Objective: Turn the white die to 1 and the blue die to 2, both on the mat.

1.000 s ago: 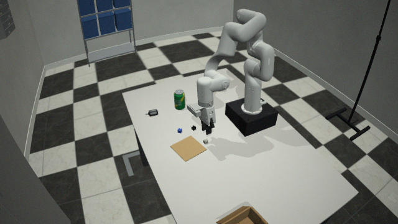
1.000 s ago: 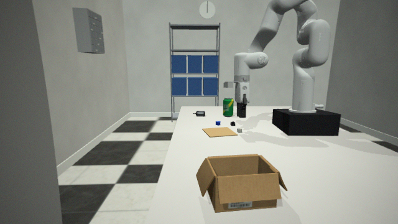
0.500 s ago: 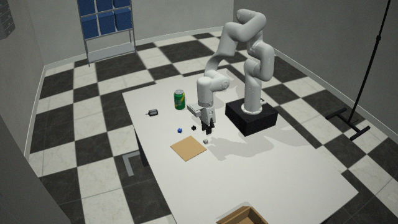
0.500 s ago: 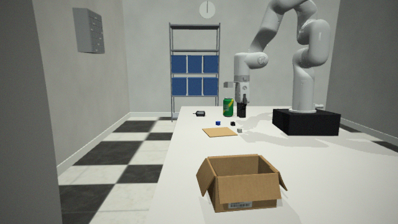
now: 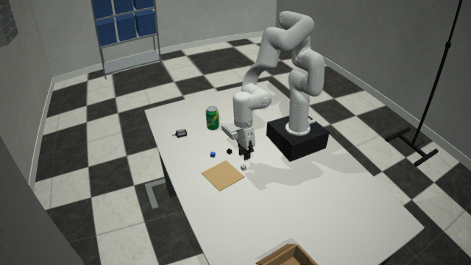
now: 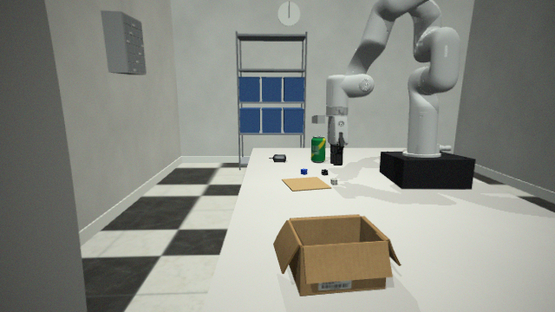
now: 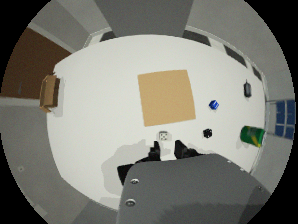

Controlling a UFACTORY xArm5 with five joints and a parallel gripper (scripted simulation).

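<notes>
My gripper is now 10 mm short of the white die and 80 mm above it. The rest, counted from my hand: blue die 100 mm ahead, 140 mm to the right, 80 mm below; then tan mat 110 mm ahead, 90 mm below; then black die 20 mm ahead, 130 mm to the right, 80 mm below.
</notes>
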